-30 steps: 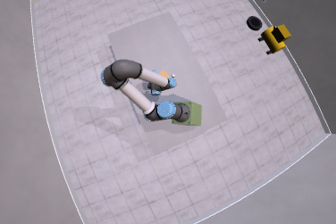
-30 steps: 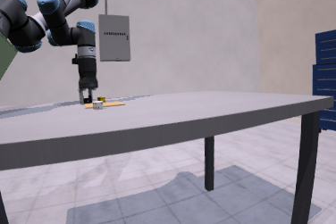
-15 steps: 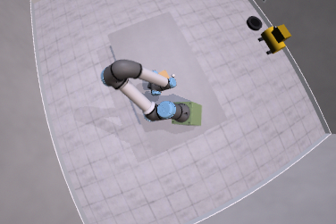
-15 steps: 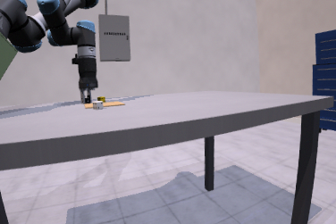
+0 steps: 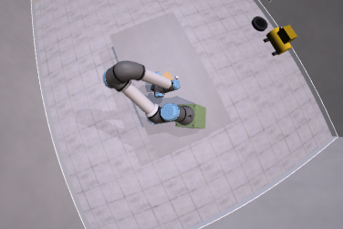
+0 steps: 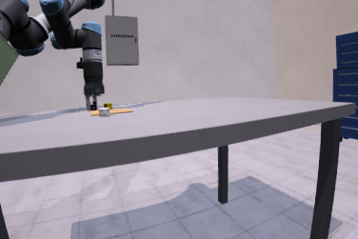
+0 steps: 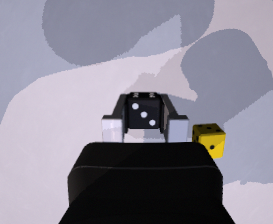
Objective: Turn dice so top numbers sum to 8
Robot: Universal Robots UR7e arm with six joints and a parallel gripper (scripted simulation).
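Now: the mat 7 cm ahead of my hand, 11 cm to the right of it and 2 cm below it. Also, from my hand: white die: 5 cm ahead, 22 cm to the right, 1 cm below; yellow die: 6 cm ahead, 1 cm to the left, 1 cm below.
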